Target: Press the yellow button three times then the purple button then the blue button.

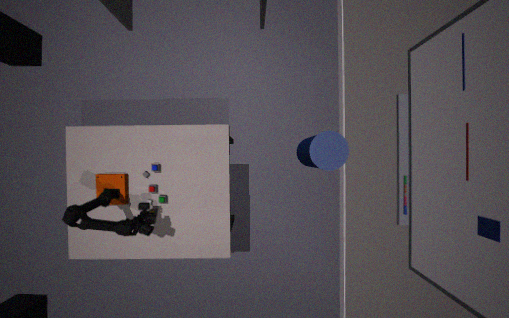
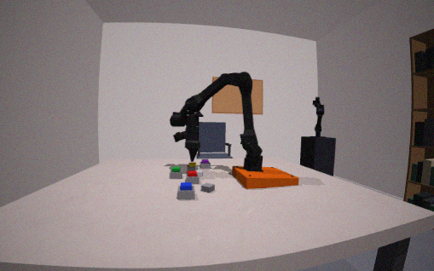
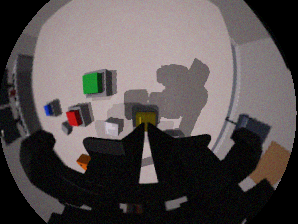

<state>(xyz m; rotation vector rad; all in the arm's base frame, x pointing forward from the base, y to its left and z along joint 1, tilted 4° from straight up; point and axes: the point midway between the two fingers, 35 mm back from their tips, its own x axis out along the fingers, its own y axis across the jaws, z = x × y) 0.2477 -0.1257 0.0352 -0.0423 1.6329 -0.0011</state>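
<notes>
My gripper tip is 1 cm above the yellow button. From my gripper tip the other things lie so: purple button 7 cm to the right, 6 cm behind, 1 cm below; green button 9 cm to the left, 6 cm ahead, 1 cm below; white block 7 cm to the left, 4 cm below, 3 cm behind.
</notes>
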